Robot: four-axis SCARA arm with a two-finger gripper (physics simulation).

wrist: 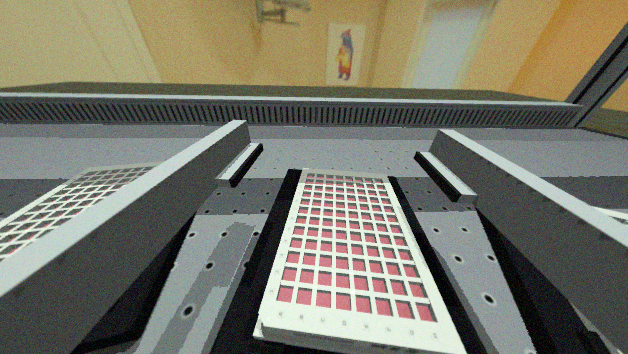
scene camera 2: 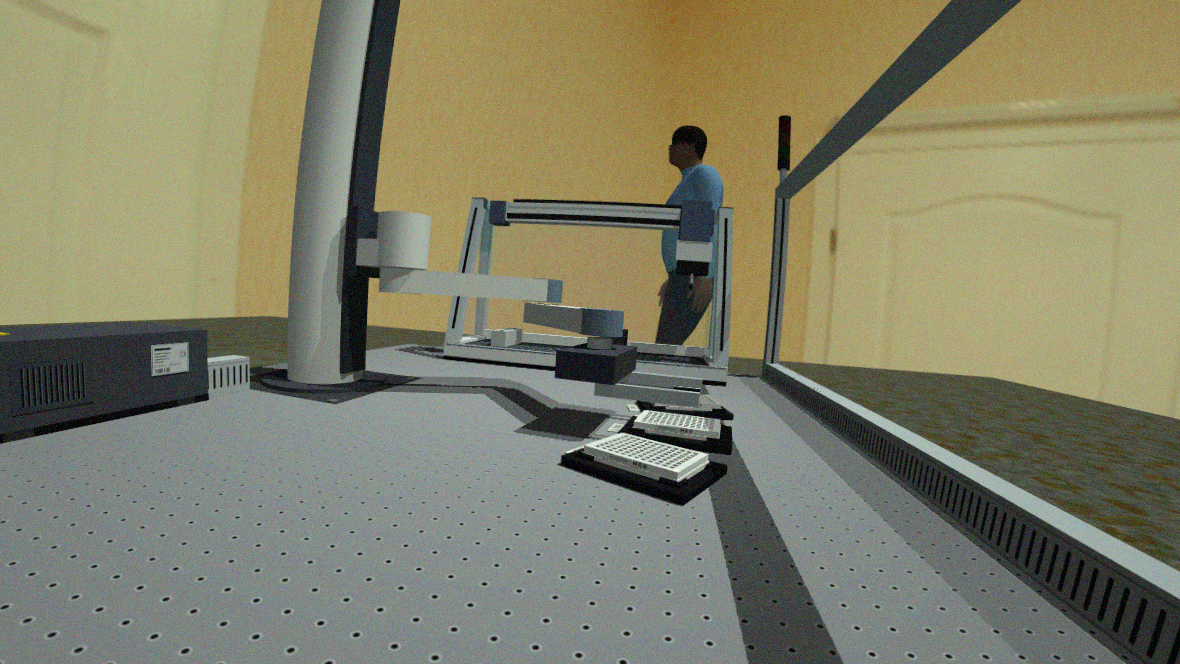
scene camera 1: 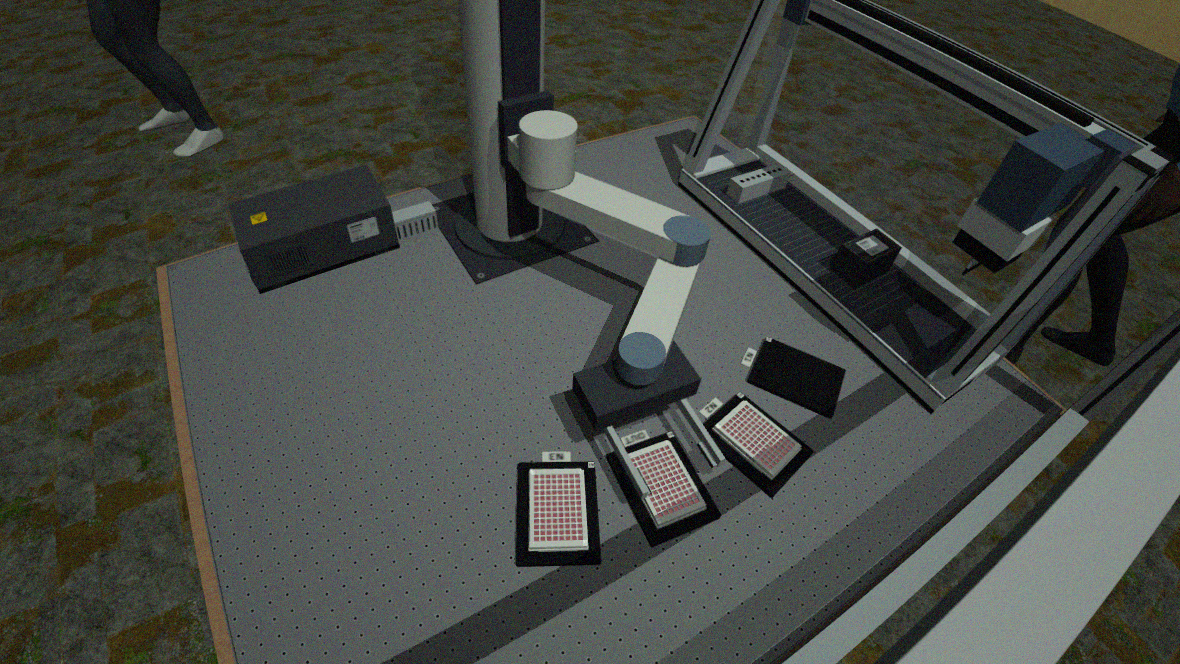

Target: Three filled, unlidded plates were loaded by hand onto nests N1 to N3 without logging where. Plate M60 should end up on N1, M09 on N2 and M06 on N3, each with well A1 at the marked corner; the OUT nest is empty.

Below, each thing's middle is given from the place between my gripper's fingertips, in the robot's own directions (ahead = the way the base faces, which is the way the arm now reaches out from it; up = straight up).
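Scene:
The OUT nest (scene camera 1: 695,521) is 1 cm to the right of my hand, 3 cm behind it and 7 cm below it. Nest N2 (scene camera 1: 729,453) is 1 cm behind my hand, 18 cm to the left of it and 7 cm below it, while nest N3 (scene camera 1: 562,558) is 7 cm behind my hand, 17 cm to the right of it and 7 cm below it. And there's the dark box (scene camera 2: 121,352), which is 33 cm to the right of my hand, 85 cm behind it and 1 cm below it.

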